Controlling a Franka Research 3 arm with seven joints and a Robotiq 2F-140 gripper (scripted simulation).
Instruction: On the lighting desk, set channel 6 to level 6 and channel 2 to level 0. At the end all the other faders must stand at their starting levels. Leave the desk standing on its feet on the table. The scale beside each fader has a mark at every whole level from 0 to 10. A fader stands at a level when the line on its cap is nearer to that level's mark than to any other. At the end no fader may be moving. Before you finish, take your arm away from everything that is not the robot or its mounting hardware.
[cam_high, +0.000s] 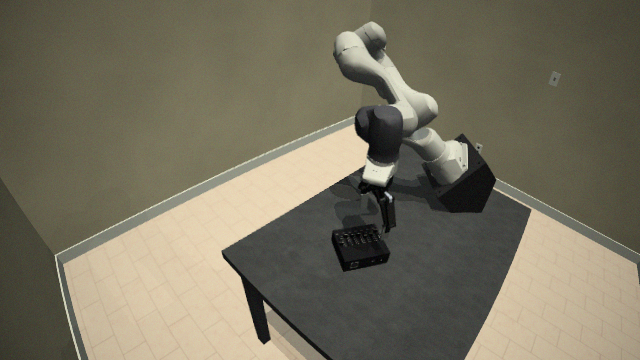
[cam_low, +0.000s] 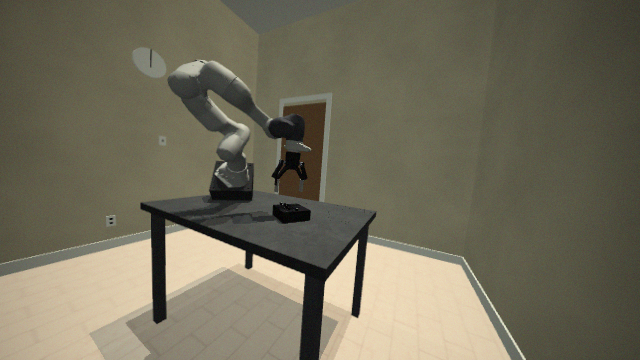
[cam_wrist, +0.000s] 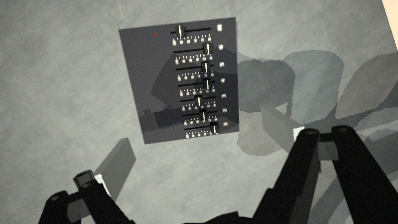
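Now: hand 20 mm past the channel 2 cap and 80 mm above it. Also, from my hand: channel 1 cap 40 mm behind, 10 mm to the left, 80 mm below; then channel 6 cap 30 mm ahead, 80 mm to the right, 80 mm below.
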